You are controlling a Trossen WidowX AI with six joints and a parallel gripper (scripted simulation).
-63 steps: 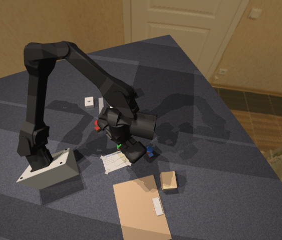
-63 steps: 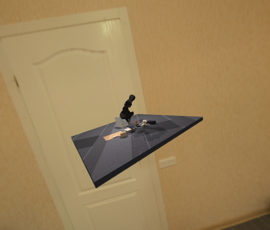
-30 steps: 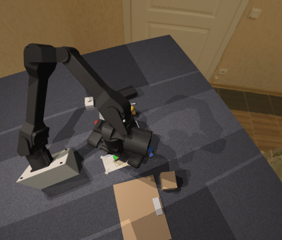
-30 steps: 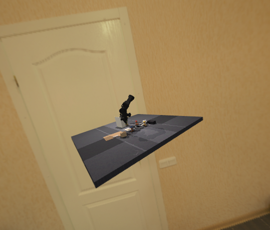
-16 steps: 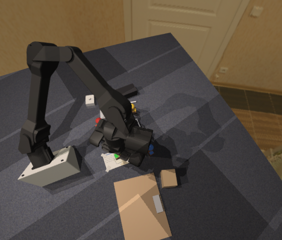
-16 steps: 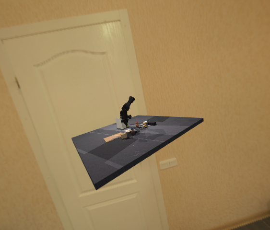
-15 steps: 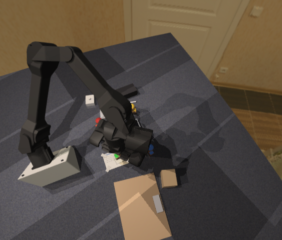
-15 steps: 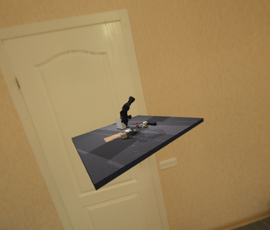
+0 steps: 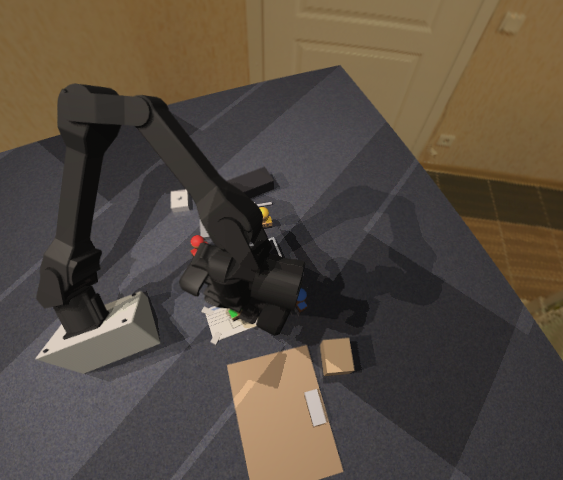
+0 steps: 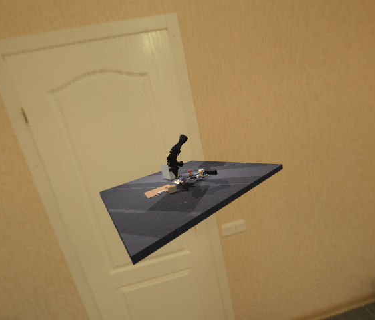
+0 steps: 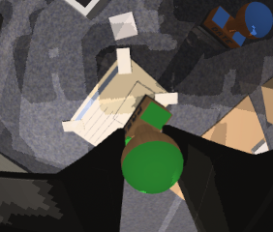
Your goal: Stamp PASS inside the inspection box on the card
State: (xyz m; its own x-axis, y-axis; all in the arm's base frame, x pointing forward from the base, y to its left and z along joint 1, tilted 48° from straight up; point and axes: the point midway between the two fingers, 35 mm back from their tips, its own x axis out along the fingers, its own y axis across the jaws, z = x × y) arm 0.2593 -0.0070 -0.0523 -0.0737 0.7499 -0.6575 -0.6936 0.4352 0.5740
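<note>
Now: the white card 70 mm below my gripper tip, 20 mm behind it and 10 mm to the left of it. The rest, counted from my gripper tip: blue-knobbed stamp 120 mm ahead, 40 mm below, 10 mm to the right; green-knobbed stamp right at my gripper tip; ink pad 120 mm to the left, 80 mm ahead, 60 mm below.
</note>
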